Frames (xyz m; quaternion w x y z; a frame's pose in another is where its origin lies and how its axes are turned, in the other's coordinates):
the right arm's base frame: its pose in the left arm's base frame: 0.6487 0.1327 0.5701 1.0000 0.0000 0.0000 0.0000
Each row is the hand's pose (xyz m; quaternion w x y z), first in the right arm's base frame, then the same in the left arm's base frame.
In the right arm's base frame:
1: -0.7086 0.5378 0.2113 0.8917 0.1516 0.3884 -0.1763
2: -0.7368 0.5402 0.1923 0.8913 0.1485 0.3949 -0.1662
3: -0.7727 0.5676 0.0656 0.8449 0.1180 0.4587 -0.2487
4: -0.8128 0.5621 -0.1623 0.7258 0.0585 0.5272 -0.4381
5: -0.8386 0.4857 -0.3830 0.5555 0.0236 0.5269 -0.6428
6: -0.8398 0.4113 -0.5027 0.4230 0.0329 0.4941 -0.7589
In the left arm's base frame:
1: -0.0599 0.6705 0.7814 0.8917 0.1516 0.3884 -0.1763
2: -0.0881 0.6729 0.7624 0.8913 0.1485 0.3949 -0.1662
3: -0.1240 0.7003 0.6357 0.8449 0.1180 0.4587 -0.2487
4: -0.1641 0.6948 0.4078 0.7258 0.0585 0.5272 -0.4381
5: -0.1899 0.6184 0.1871 0.5555 0.0236 0.5269 -0.6428
6: -0.1911 0.5440 0.0674 0.4230 0.0329 0.4941 -0.7589

